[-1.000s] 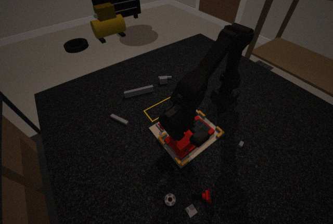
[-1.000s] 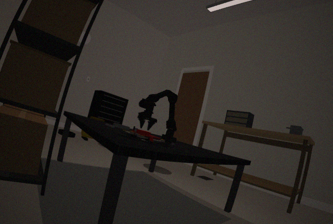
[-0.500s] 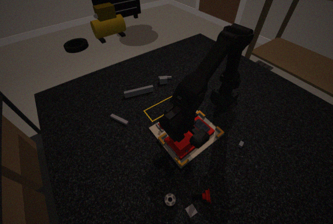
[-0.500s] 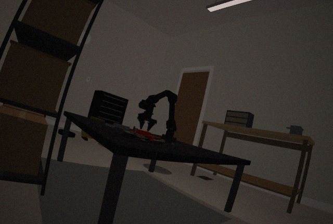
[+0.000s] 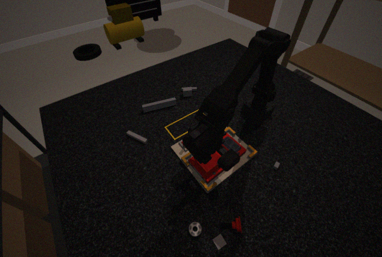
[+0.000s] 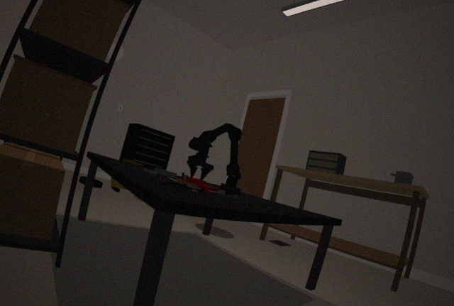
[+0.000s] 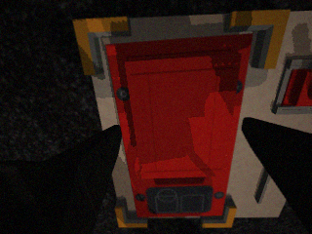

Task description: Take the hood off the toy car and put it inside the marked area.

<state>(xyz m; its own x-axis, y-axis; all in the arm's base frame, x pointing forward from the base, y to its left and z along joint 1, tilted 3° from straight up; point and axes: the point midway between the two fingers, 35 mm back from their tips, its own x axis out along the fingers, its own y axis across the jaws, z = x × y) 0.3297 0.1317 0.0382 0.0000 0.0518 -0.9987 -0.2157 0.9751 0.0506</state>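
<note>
My gripper tip is 10 mm above the hood. Round my gripper tip: long grey bar 60 mm ahead, 370 mm to the right, 30 mm below; then short grey bar 210 mm ahead, 240 mm to the right, 40 mm below.
</note>
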